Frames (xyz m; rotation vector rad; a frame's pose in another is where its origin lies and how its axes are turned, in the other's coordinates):
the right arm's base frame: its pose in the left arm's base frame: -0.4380 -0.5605 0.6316 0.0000 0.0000 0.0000
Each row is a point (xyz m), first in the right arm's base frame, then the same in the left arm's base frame.
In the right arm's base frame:
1: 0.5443 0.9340 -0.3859
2: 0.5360 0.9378 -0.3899
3: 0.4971 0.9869 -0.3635
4: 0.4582 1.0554 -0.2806
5: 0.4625 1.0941 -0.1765
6: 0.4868 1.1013 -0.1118
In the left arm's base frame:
1: 0.1063 0.3735 0.2457
2: 0.0980 0.3773 0.2417
3: 0.0591 0.4264 0.2681
4: 0.0202 0.4949 0.3510
5: 0.0245 0.5336 0.4551
6: 0.0488 0.5408 0.5198

